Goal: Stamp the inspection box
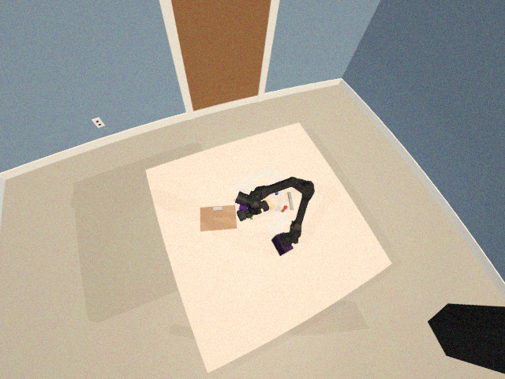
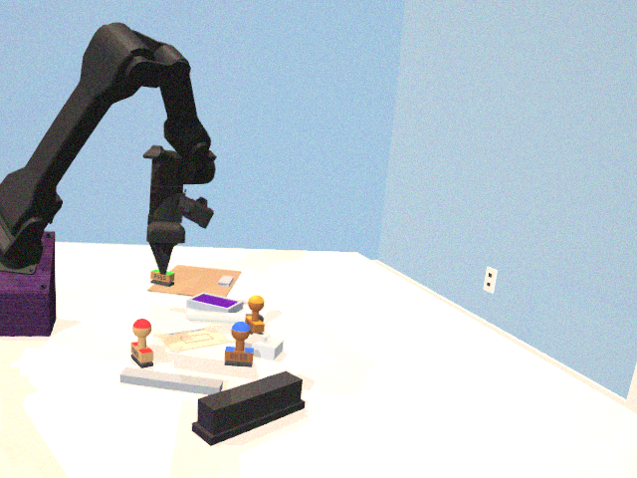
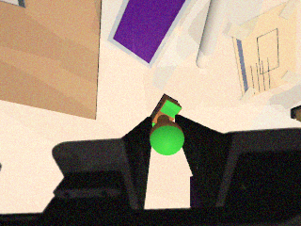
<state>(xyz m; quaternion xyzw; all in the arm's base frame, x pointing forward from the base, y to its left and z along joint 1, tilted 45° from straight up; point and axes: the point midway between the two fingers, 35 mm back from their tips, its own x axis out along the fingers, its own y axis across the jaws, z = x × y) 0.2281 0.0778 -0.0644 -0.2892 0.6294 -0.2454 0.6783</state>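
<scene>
My gripper tip is now 100 mm short of the purple ink pad, 10 mm to the right of it and 70 mm above it. Round my gripper tip: white pen 130 mm ahead, 70 mm to the right, 60 mm below; pale card 50 mm ahead, 140 mm to the right, 70 mm below; green-knobbed stamp right at my gripper tip.
</scene>
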